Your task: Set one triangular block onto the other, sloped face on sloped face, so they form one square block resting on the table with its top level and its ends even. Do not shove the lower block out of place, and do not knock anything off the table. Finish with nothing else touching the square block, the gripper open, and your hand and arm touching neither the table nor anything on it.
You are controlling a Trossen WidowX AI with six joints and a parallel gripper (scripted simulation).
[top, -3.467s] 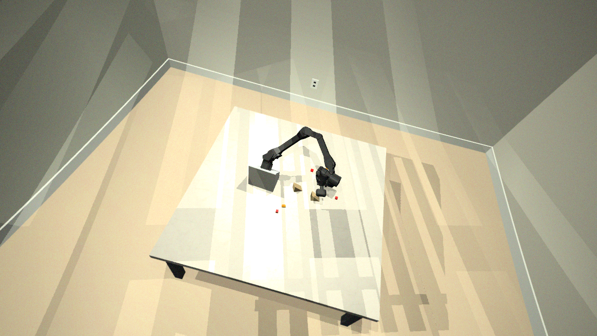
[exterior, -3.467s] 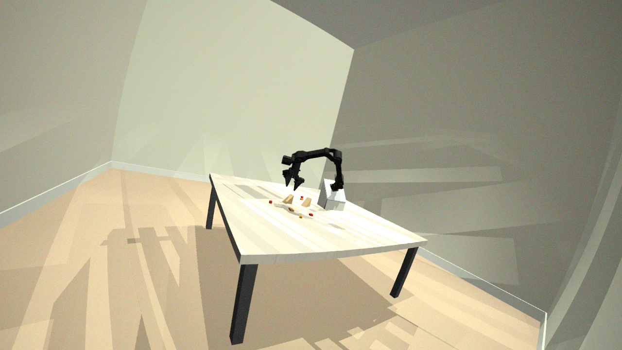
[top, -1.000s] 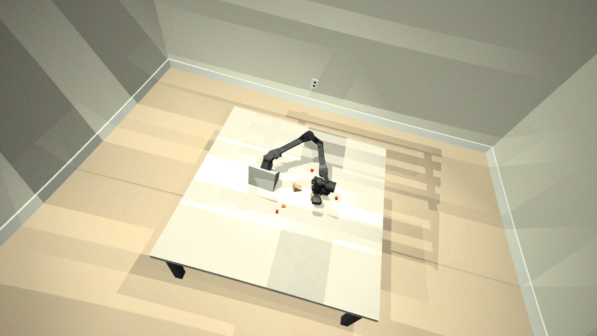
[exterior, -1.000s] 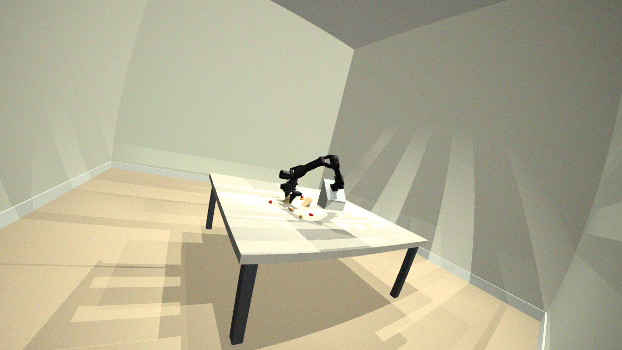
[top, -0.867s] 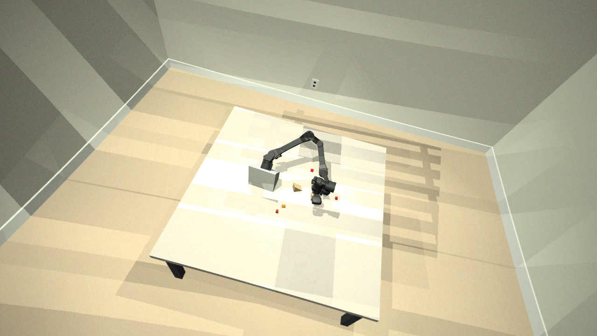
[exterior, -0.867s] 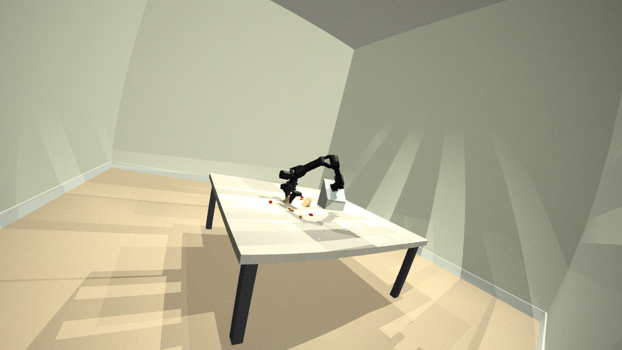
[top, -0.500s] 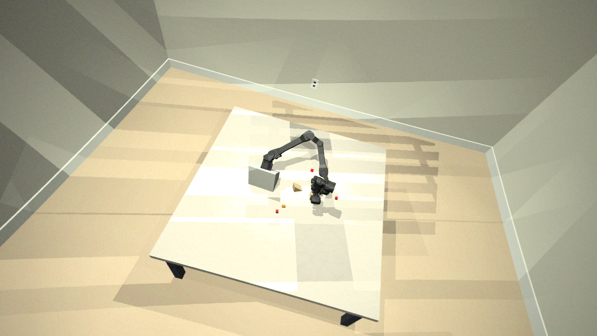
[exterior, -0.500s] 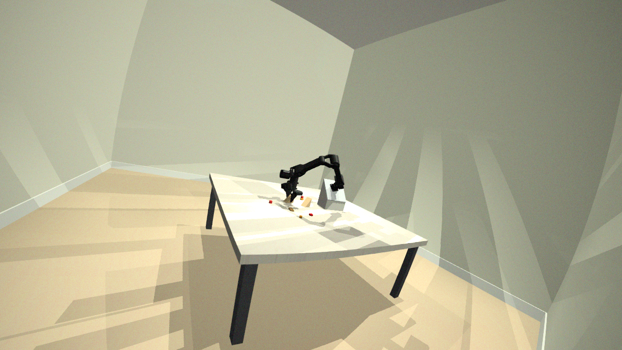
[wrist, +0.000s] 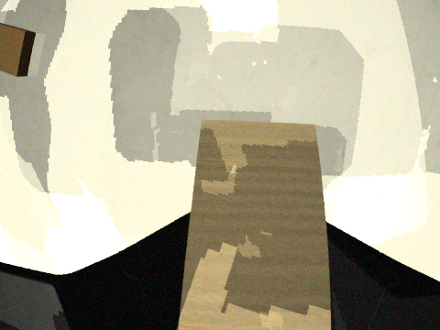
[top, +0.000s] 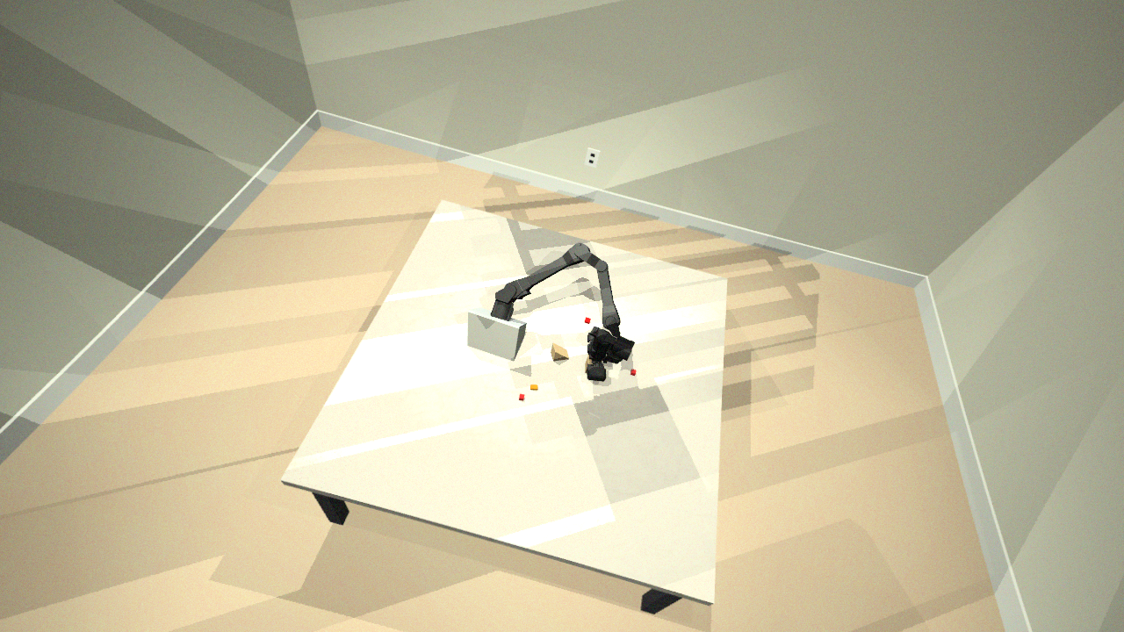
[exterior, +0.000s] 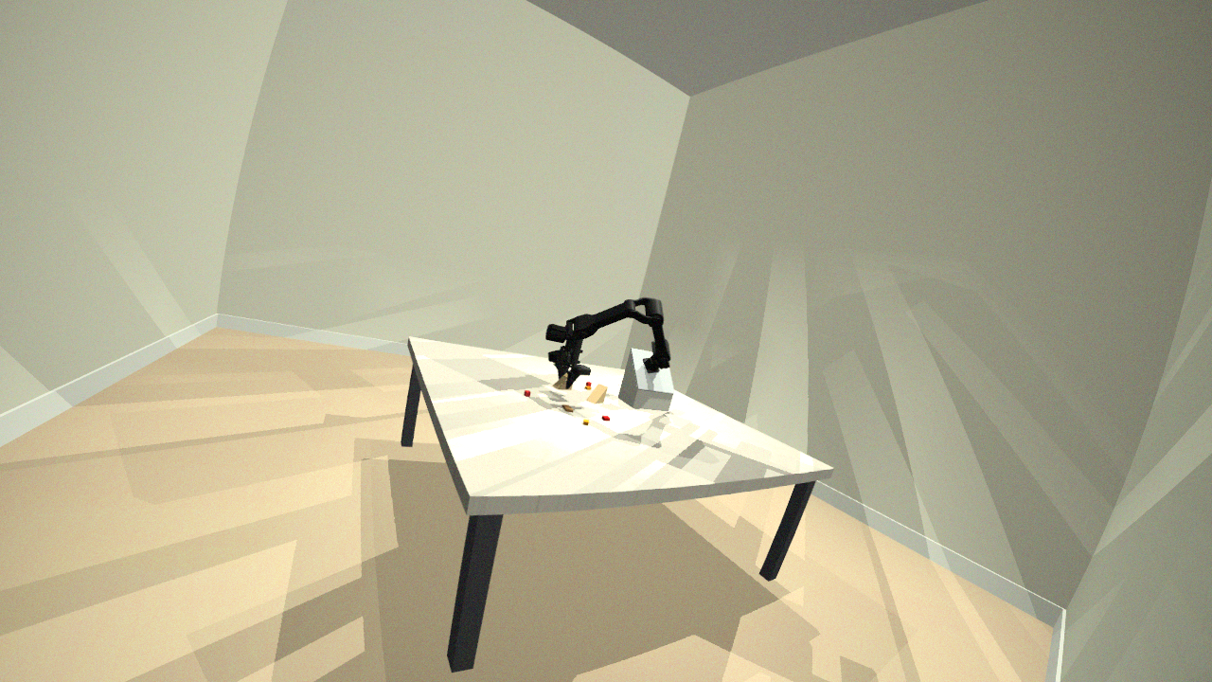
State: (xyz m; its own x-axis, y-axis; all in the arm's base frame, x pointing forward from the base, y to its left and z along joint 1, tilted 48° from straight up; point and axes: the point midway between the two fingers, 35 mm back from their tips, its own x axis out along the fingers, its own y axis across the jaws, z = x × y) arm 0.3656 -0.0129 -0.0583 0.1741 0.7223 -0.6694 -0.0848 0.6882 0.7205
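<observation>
My gripper tip is 1 cm past the triangular block and 1 cm below it.
</observation>
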